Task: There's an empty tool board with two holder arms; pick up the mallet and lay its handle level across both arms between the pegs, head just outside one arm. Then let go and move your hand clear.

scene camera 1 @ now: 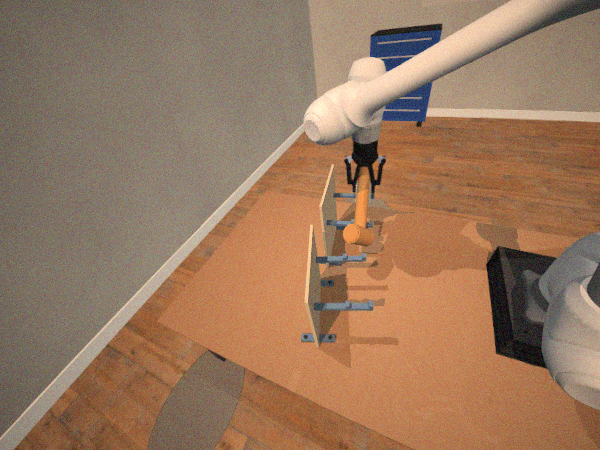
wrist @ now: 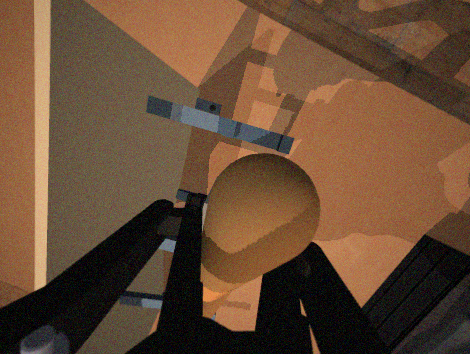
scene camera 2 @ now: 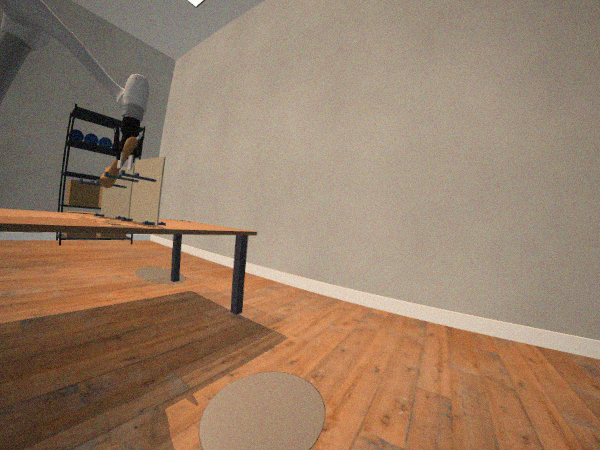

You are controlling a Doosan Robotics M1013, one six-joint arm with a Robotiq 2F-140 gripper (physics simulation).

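Places are measured from the arm's base along level axes (x left, y ahead, z down), in centimetres.
Pixels of known places: gripper, fingertip midpoint: [scene camera 2: 124,169].
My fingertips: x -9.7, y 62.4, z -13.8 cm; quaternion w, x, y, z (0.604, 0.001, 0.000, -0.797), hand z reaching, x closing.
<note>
Behind a point stands the place of what it marks.
My gripper [scene camera 1: 364,192] @[x -9.7, y 62.4, z -13.8 cm] [scene camera 2: 125,162] @[x -9.7, y 62.4, z -13.8 cm] [wrist: 237,196] @[x -9.7, y 62.4, z -13.8 cm] is shut on the handle of the orange mallet [scene camera 1: 362,200] @[x -2.4, y 60.1, z -19.4 cm] [scene camera 2: 109,177] @[x 0.3, y 57.8, z -10.0 cm] [wrist: 260,210] @[x -14.6, y 64.2, z -28.1 cm]. The mallet is tilted: its head hangs low, towards scene camera 1, and the handle's free end points up towards the wrist camera. It is held in front of the far tool board [scene camera 1: 327,210] @[x 0.8, y 72.0, z -13.9 cm] [scene camera 2: 150,192] @[x -9.4, y 75.0, z -4.9 cm] [wrist: 115,135] @[x -9.4, y 75.0, z -15.9 cm], near that board's blue arms. One arm [scene camera 1: 345,195] @[x -13.3, y 71.0, z -11.1 cm] [wrist: 200,118] @[x -14.3, y 70.2, z -11.1 cm] lies beyond the grip; the other arm [scene camera 1: 340,223] @[x 2.7, y 66.1, z -11.1 cm] lies beside the lower handle, partly hidden. Whether the mallet touches an arm I cannot tell.
A second board [scene camera 1: 312,290] @[x 31.3, y 61.8, z -12.2 cm] stands nearer scene camera 1, with its own two blue arms [scene camera 1: 332,259] @[x 16.5, y 62.9, z -8.1 cm] [scene camera 1: 335,306] @[x 31.0, y 55.1, z -8.1 cm]. A black tray [scene camera 1: 501,310] @[x 5.1, y 12.6, z 3.9 cm] stands on the table [scene camera 1: 425,390] @[x 34.5, y 27.1, z 10.5 cm] [scene camera 2: 210,228] @[x -19.8, y 104.1, z 10.5 cm] by the robot's base. A blue cabinet [scene camera 1: 425,45] and a shelf rack [scene camera 2: 65,160] stand beyond the table.
</note>
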